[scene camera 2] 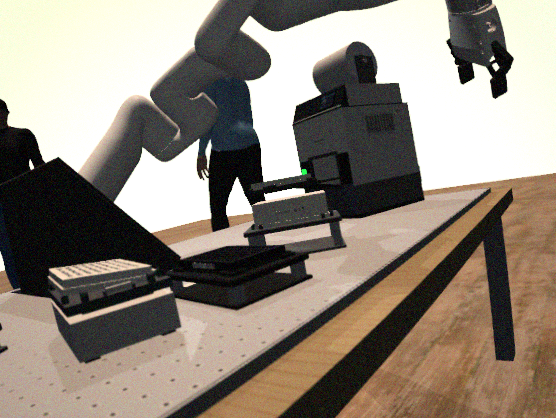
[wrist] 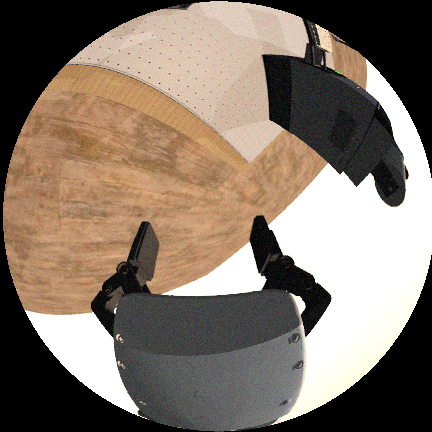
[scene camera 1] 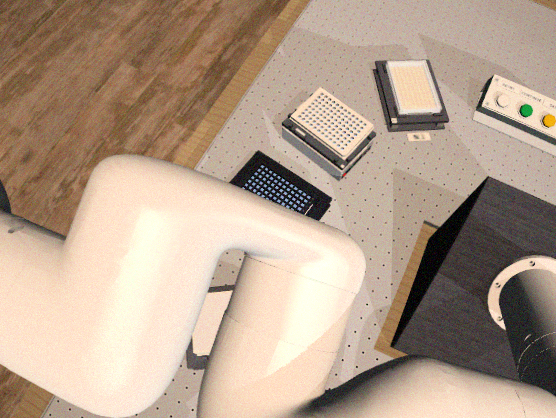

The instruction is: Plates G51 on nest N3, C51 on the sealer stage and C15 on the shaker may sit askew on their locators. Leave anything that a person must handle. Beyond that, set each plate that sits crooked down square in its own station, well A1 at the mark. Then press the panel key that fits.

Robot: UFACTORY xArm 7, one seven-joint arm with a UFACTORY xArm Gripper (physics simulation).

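Note:
My gripper (scene camera 2: 482, 86) (wrist: 201, 230) is open and empty, high beyond the far end of the table. The shaker plate (scene camera 1: 332, 122) (scene camera 2: 102, 270), pale with open wells, looks slightly tilted on the shaker (scene camera 1: 312, 152) (scene camera 2: 120, 320). The dark N3 plate (scene camera 1: 277, 187) (scene camera 2: 235, 256) has blue wells; the arm hides part of its nest, and I cannot tell whether it is square. The sealer stage (scene camera 2: 280, 185) sticks out of the sealer (scene camera 2: 360, 145); how its plate sits is unclear. The key panel (scene camera 1: 517, 127) shows white, green and amber keys.
A pale plate (scene camera 1: 414, 87) stands on the N1 nest (scene camera 1: 385, 107). Another pale plate (scene camera 1: 212, 320) (scene camera 2: 290, 209) is partly behind the arm in scene camera 1. The black arm pedestal (scene camera 1: 465, 260) (scene camera 2: 75, 230) rises beside the stations. A person in blue (scene camera 2: 232, 120) and one in black (scene camera 2: 17, 145) stand behind the table.

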